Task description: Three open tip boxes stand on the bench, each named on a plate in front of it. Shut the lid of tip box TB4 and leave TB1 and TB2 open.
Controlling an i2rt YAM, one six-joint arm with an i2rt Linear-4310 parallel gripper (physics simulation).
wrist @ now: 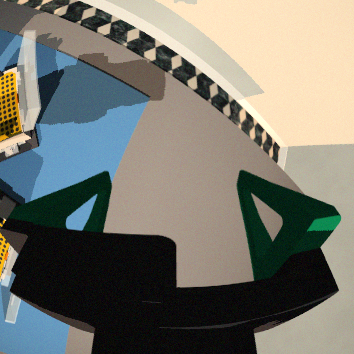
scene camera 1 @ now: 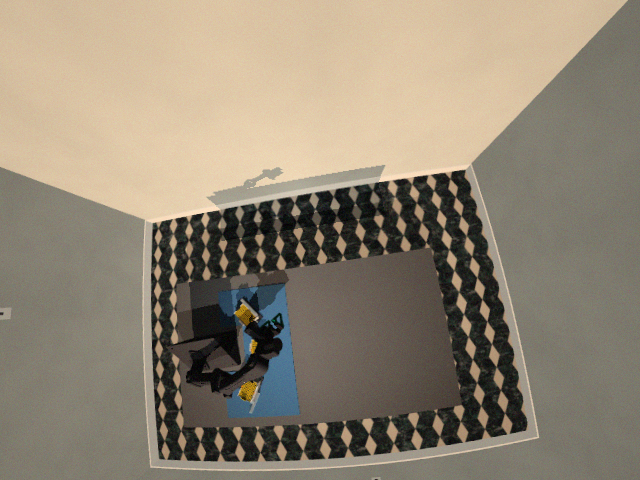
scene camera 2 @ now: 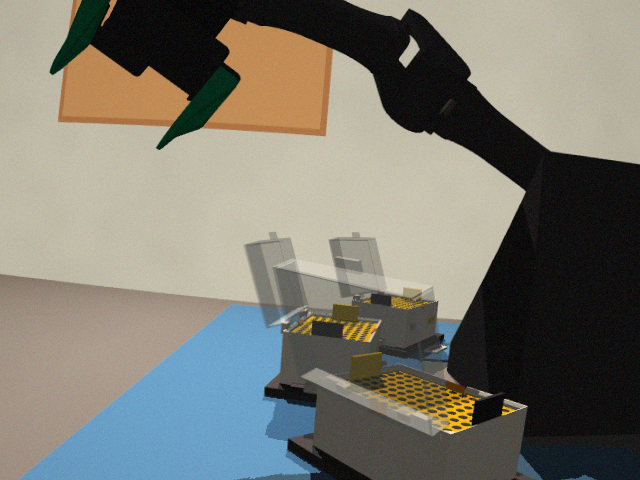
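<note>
My gripper is open and empty, its green fingers wide apart, high above the bench and beyond the boxes. A grey tip box with yellow racks is nearest in scene camera 2; its clear lid stands up. The middle box is partly under the arm in scene camera 1; its lid leans back, open. The farthest box also has its lid raised. I cannot read any name plate.
The boxes stand on a blue mat on the brown bench. The black arm reaches over the middle box from its base. An orange board is on the wall behind.
</note>
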